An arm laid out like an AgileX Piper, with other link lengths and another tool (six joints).
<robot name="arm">
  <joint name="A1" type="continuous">
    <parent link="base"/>
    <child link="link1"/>
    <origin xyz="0 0 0.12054" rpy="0 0 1.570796"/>
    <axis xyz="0 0 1"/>
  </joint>
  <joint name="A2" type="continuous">
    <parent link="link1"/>
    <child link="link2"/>
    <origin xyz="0 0 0" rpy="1.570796 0 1.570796"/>
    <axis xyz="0 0 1"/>
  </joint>
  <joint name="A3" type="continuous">
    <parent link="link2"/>
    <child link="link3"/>
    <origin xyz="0.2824 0.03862 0" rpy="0 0 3.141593"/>
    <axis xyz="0 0 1"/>
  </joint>
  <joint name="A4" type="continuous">
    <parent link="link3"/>
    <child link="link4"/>
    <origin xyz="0.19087 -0.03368 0" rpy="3.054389 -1.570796 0"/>
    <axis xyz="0 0 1"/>
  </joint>
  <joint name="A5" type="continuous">
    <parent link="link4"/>
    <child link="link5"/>
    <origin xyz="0 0 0" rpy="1.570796 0 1.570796"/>
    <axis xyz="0 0 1"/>
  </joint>
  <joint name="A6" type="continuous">
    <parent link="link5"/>
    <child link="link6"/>
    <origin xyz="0 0.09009 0" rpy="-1.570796 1.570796 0"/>
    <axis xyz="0 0 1"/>
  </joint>
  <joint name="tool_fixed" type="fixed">
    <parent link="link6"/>
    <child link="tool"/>
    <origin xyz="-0.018 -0.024 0.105" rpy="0.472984 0 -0.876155"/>
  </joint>
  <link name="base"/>
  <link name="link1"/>
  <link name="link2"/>
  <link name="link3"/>
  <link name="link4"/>
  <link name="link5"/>
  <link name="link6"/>
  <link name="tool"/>
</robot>
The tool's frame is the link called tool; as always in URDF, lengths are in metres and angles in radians. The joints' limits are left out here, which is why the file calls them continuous.
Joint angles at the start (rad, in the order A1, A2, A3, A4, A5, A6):
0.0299, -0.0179, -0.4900, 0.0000, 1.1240, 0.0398
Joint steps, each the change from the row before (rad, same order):
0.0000, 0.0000, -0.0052, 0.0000, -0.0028, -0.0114
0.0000, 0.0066, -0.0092, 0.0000, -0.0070, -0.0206
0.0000, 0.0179, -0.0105, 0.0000, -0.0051, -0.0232
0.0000, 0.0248, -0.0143, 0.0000, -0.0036, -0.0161
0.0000, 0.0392, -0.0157, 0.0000, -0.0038, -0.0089
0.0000, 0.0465, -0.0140, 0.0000, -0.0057, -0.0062
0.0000, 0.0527, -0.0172, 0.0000, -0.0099, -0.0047
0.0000, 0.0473, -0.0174, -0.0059, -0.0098, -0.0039
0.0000, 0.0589, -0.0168, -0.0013, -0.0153, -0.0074
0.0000, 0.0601, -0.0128, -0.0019, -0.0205, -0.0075
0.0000, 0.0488, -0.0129, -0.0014, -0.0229, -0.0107
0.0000, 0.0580, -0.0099, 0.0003, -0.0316, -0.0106
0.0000, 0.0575, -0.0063, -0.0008, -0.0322, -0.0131
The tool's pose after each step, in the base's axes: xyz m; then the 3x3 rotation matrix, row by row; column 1 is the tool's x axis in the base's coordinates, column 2 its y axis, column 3 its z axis. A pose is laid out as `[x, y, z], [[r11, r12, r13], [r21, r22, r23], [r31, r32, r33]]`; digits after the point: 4 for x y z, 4 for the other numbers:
[0.0476, 0.0187, 0.2013], [[0.3928, 0.1219, 0.9115], [-0.6502, -0.6641, 0.3690], [0.6504, -0.7376, -0.1816]]
[0.0480, 0.0193, 0.2050], [[0.3926, 0.1361, 0.9096], [-0.6346, -0.6757, 0.3751], [0.6657, -0.7245, -0.1789]]
[0.0492, 0.0198, 0.2081], [[0.4009, 0.1427, 0.9050], [-0.6165, -0.6887, 0.3817], [0.6777, -0.7109, -0.1881]]
[0.0509, 0.0203, 0.2120], [[0.4101, 0.1436, 0.9006], [-0.6036, -0.6976, 0.3861], [0.6837, -0.7020, -0.1994]]
[0.0541, 0.0206, 0.2157], [[0.4261, 0.1331, 0.8948], [-0.5961, -0.7027, 0.3884], [0.6805, -0.6989, -0.2201]]
[0.0586, 0.0209, 0.2187], [[0.4461, 0.1168, 0.8873], [-0.5906, -0.7066, 0.3899], [0.6725, -0.6979, -0.2462]]
[0.0643, 0.0211, 0.2229], [[0.4646, 0.1009, 0.8798], [-0.5862, -0.7096, 0.3910], [0.6637, -0.6974, -0.2705]]
[0.0700, 0.0204, 0.2271], [[0.4775, 0.0867, 0.8744], [-0.5805, -0.7159, 0.3880], [0.6596, -0.6928, -0.2915]]
[0.0777, 0.0207, 0.2309], [[0.4971, 0.0711, 0.8648], [-0.5733, -0.7211, 0.3889], [0.6513, -0.6891, -0.3177]]
[0.0865, 0.0208, 0.2336], [[0.5166, 0.0557, 0.8544], [-0.5658, -0.7268, 0.3895], [0.6427, -0.6846, -0.3439]]
[0.0947, 0.0211, 0.2371], [[0.5284, 0.0517, 0.8474], [-0.5559, -0.7333, 0.3914], [0.6417, -0.6779, -0.3588]]
[0.1050, 0.0217, 0.2398], [[0.5428, 0.0459, 0.8386], [-0.5467, -0.7387, 0.3943], [0.6376, -0.6724, -0.3759]]
[0.1155, 0.0223, 0.2406], [[0.5594, 0.0397, 0.8280], [-0.5347, -0.7460, 0.3970], [0.6334, -0.6648, -0.3961]]

